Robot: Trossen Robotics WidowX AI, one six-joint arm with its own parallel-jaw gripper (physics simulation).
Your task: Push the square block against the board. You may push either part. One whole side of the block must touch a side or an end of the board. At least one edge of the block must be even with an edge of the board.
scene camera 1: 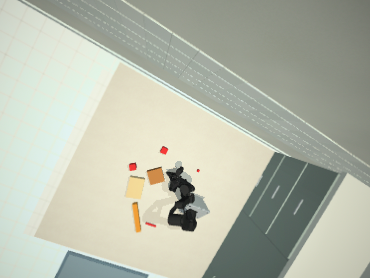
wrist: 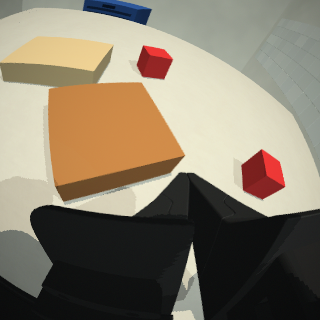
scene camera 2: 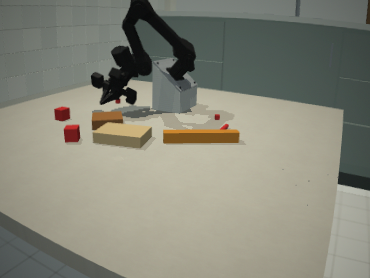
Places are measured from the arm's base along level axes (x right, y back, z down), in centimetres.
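Pixels of known places: gripper, fingertip midpoint: (scene camera 1: 166,172) (wrist: 184,179) (scene camera 2: 100,103); arm's base at its link origin: (scene camera 1: 191,211) (scene camera 2: 174,74).
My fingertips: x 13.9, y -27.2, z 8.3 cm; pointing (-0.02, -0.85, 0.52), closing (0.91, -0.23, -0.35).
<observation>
For each thing: its top centre in the pictures, then the offset to it from my fingertips.
- brown-orange square block at its top centre: (wrist: 108,116) (scene camera 2: 107,115) (scene camera 1: 155,176) dx -6.8, dy -4.1, dz +2.3 cm
- pale yellow rectangular board at its top centre: (wrist: 57,48) (scene camera 2: 122,129) (scene camera 1: 135,188) dx -20.6, dy -12.3, dz +2.3 cm
- long orange bar at its top centre: (scene camera 2: 201,131) (scene camera 1: 136,218) dx -40.3, dy -0.6, dz +2.4 cm
- small red rod at its top centre: (scene camera 2: 223,127) (scene camera 1: 150,225) dx -41.9, dy +11.7, dz +4.1 cm
The brown-orange square block (scene camera 1: 155,176) (scene camera 2: 107,117) (wrist: 110,130) lies flat on the table. The pale yellow rectangular board (scene camera 1: 135,188) (scene camera 2: 122,133) (wrist: 62,52) lies flat close by, on the far side of the block in the wrist view. A narrow gap parts them, and their edges are turned at an angle to each other. My gripper (scene camera 1: 168,173) (scene camera 2: 102,103) (wrist: 184,179) is shut and empty. Its tips hang above the table near the block's side away from the board, close to the block's near right corner in the wrist view.
One red cube (scene camera 1: 132,166) (scene camera 2: 72,133) (wrist: 154,62) lies near the board. Another red cube (scene camera 1: 164,150) (scene camera 2: 62,113) (wrist: 262,174) lies to the gripper's right in the wrist view. A long orange bar (scene camera 1: 136,217) (scene camera 2: 201,136) and a small red rod (scene camera 1: 150,224) (scene camera 2: 224,127) lie beyond the board's other end.
</observation>
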